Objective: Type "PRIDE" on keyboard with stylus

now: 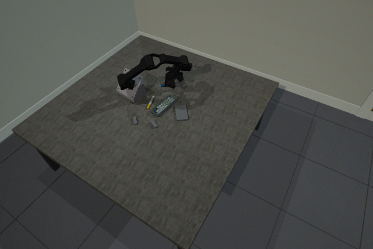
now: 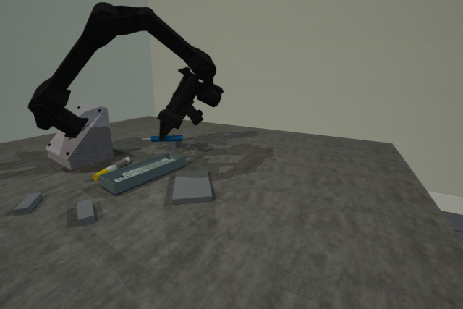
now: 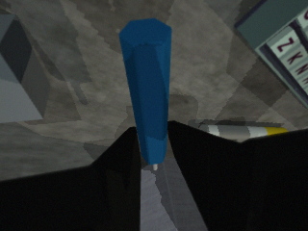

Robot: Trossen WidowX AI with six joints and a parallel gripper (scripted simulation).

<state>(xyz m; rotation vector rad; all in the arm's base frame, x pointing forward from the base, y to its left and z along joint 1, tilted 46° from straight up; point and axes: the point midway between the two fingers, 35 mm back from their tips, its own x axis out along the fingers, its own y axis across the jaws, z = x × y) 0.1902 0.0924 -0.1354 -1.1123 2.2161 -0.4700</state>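
Right now the yellow-and-white pen is 1 cm behind my gripper tip, 17 cm to the right of it and 4 cm below it. Round my gripper tip: flat grey slab: 22 cm ahead, 12 cm to the right, 4 cm below; blue stylus: 1 cm behind, 1 cm to the right.
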